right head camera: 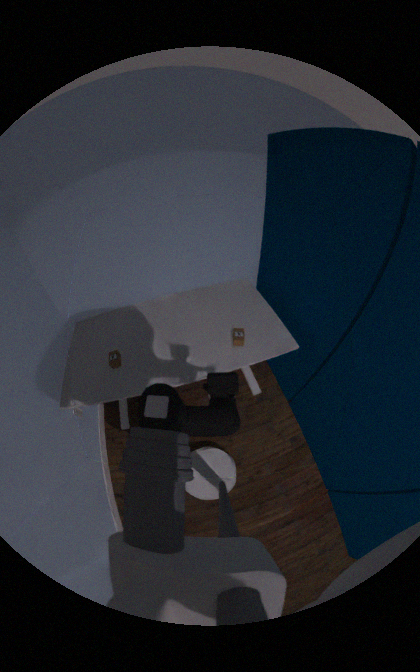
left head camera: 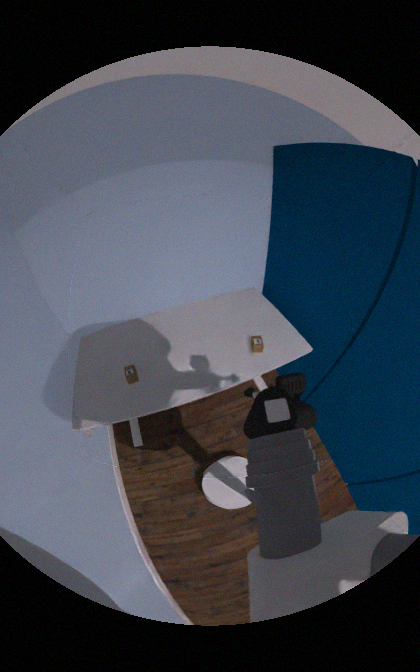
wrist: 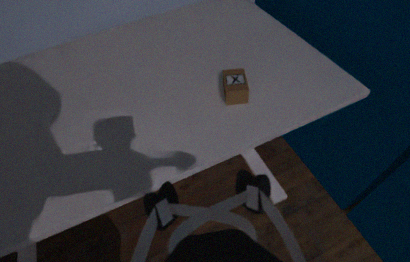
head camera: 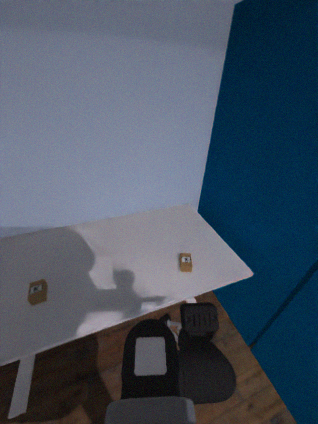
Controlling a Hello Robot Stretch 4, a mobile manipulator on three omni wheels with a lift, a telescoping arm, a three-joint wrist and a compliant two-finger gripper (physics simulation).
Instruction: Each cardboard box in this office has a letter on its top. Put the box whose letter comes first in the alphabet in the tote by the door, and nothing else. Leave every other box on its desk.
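Places are measured from the robot's base along level axes (x back, y right, z up), in millimetres.
Where they show: gripper, fingertip midpoint: [wrist: 206,190] [head camera: 178,318].
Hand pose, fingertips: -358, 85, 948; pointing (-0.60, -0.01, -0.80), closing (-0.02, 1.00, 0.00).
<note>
After its pixels a point has its place, as x, y, z.
A small cardboard box with an X on its top [head camera: 186,265] {-716, 192, 742} [left head camera: 256,345] [right head camera: 238,339] [wrist: 236,92] {-712, 192, 737} stands near the right end of the white desk [head camera: 145,240] {-962, -33, 692} [left head camera: 210,320] [right head camera: 200,310] [wrist: 170,65] {-927, 16, 692}. A second cardboard box [head camera: 38,295] {-567, -505, 742} [left head camera: 131,376] [right head camera: 115,361] stands on the left part of the desk in shadow; its small letter looks like a K. My gripper [wrist: 206,190] {-358, 85, 948} is open and empty, with its fingers apart, in front of the desk's front edge and to the near side of the X box. In the head view the wrist hides most of it. The tote does not show.
A blue wall [head camera: 270,150] {-975, 593, 1279} [wrist: 385,45] {-800, 647, 758} stands at the desk's right end and a pale wall [head camera: 100,125] {-1248, -286, 1332} behind it. White desk legs [head camera: 22,385] {-428, -790, -3} [wrist: 265,175] stand below the front edge. My round white base [left head camera: 225,482] [right head camera: 215,472] is on the wooden floor.
</note>
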